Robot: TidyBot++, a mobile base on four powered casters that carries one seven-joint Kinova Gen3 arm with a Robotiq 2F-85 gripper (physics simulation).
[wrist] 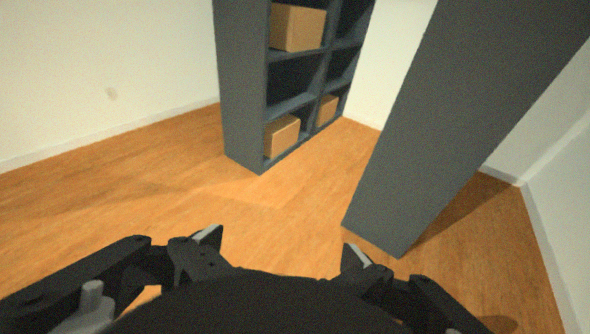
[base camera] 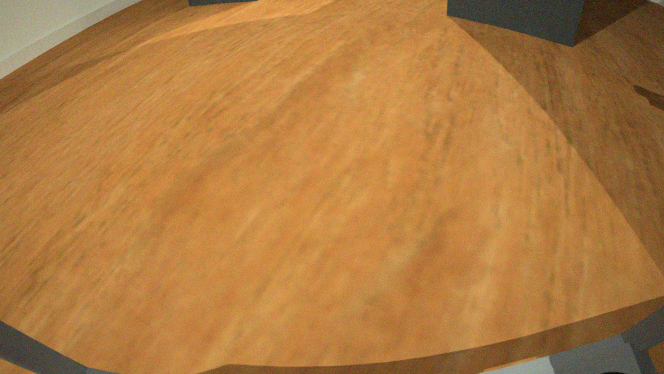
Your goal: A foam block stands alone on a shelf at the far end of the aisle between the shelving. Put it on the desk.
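Note:
My gripper is open, with its two fingertips wide apart at the bottom of the wrist view and no object between them. It is above the floor, in front of two grey shelf units. The left shelf unit stands with its compartments facing right. The right shelf unit shows its plain end panel. The aisle runs between them towards a white wall. The foam block and the desk do not show in either view.
Cardboard boxes sit in the left unit. In the base camera view, the lower ends of the two units show at the top. White walls stand at the left and right.

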